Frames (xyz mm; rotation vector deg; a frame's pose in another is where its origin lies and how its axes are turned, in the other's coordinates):
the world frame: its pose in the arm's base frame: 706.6 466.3 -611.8 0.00 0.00 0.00
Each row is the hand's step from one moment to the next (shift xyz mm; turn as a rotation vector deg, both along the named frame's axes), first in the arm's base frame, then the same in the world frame.
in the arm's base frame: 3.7 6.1 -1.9 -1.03 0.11 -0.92
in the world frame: 3.7 6.1 -1.9 -1.03 0.11 -0.92
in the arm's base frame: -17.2 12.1 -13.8 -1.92 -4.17 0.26
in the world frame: -17.2 12.1 -13.8 -1.92 -4.17 0.26
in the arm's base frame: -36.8 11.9 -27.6 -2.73 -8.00 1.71
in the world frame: -36.8 11.9 -27.6 -2.73 -8.00 1.71
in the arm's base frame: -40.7 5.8 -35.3 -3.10 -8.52 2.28
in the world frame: -40.7 5.8 -35.3 -3.10 -8.52 2.28
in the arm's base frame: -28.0 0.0 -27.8 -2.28 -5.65 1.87
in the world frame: -28.0 0.0 -27.8 -2.28 -5.65 1.87
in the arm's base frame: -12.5 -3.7 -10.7 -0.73 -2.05 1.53
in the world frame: -12.5 -3.7 -10.7 -0.73 -2.05 1.53
